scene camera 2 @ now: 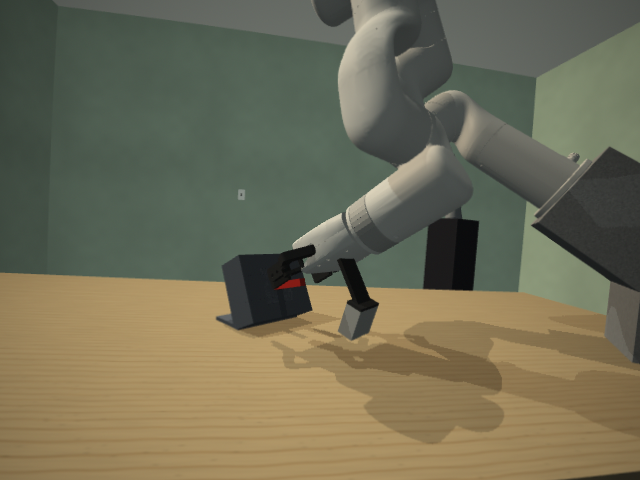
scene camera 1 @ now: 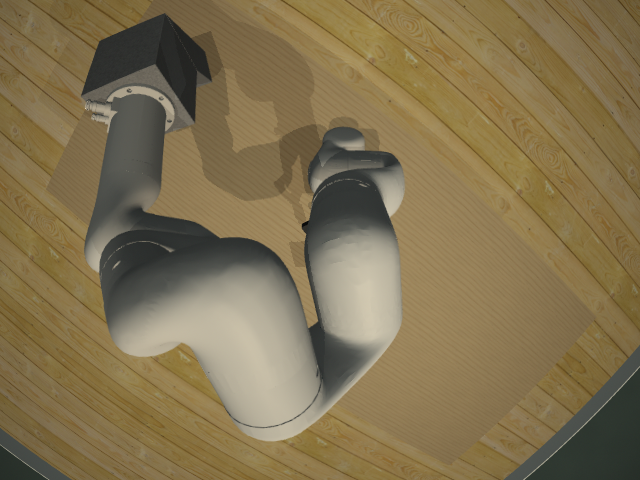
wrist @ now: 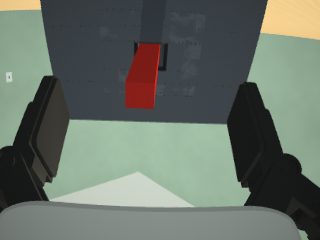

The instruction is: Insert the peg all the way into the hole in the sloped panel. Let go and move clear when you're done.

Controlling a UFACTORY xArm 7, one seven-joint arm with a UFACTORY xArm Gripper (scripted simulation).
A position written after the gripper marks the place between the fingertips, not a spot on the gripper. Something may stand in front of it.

In view: the gripper (scene camera 2: 293,277) and a red peg (wrist: 140,86).
The gripper also shows in the wrist view (wrist: 149,98).
